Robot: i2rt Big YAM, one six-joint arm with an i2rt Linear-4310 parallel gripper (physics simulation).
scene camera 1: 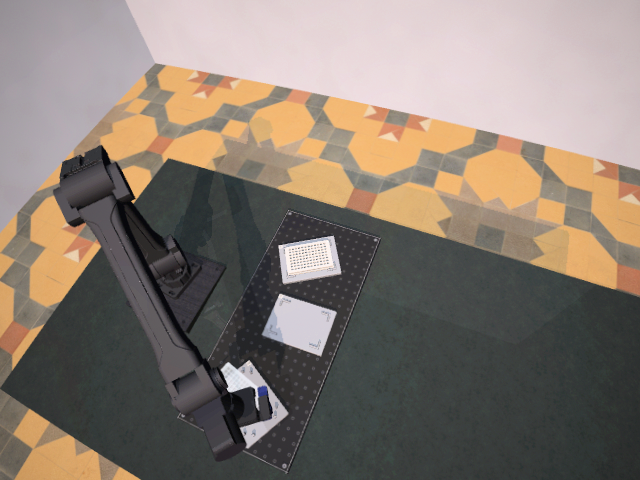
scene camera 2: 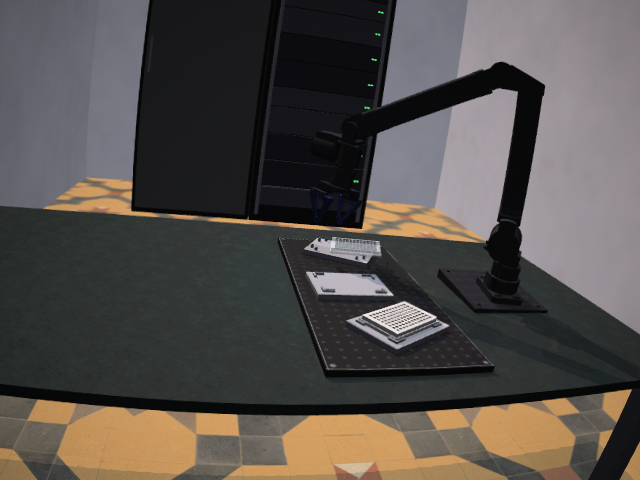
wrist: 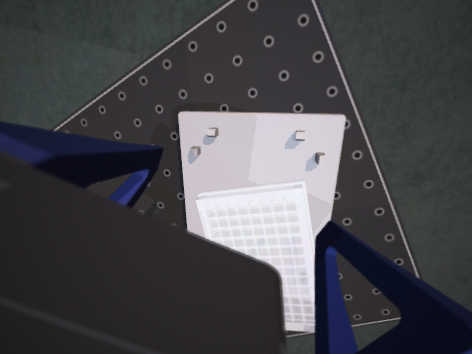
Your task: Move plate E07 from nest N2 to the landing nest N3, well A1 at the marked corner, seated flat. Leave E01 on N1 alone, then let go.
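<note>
A clear plate, apparently E07, lies turned askew on the far pegged nest. It overhangs one side; pegs at the other end stand uncovered. The middle nest bears no plate. A cream plate, apparently E01, sits squarely on the near nest. Labels and well A1 are not legible. My gripper is open and empty, above the far nest and clear plate. Its body hides part of that plate in the wrist view.
The nests stand in a row on a dark perforated board. The arm's base stands beside the board. A black cabinet and an equipment rack with green lights stand behind the table.
</note>
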